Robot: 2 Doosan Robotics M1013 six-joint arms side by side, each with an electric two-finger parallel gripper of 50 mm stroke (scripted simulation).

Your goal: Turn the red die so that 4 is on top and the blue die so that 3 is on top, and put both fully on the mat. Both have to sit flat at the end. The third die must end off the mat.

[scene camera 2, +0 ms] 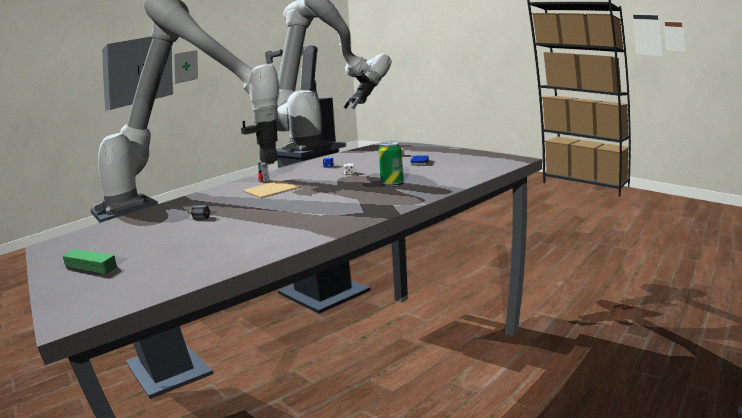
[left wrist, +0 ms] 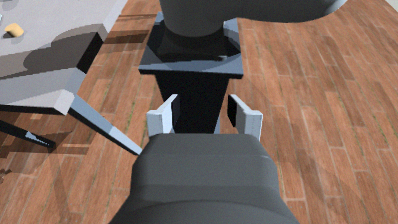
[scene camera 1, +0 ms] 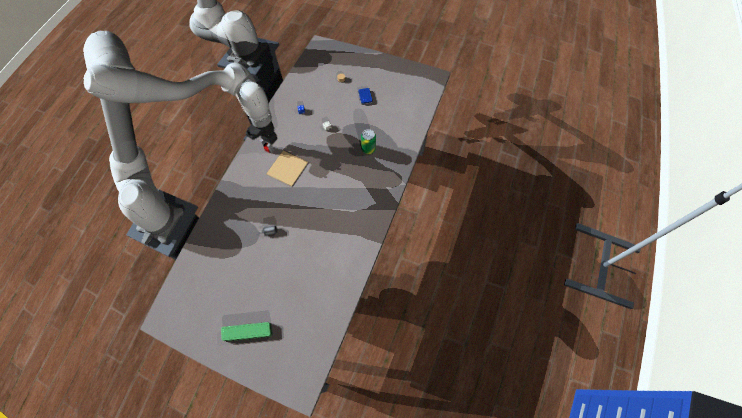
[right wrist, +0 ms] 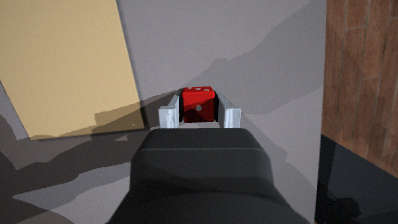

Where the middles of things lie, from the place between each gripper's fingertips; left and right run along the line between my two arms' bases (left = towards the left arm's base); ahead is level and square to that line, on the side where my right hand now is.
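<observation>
From my right hand (scene camera 2: 264, 180): tan mat (scene camera 1: 287, 167), 2 cm below, 12 cm ahead, 7 cm to the right. Red die (right wrist: 198, 103), right at my right hand.
From my left hand: red die, 14 cm below, 37 cm ahead, 90 cm to the right; tan mat, 16 cm below, 49 cm ahead, 98 cm to the right.
</observation>
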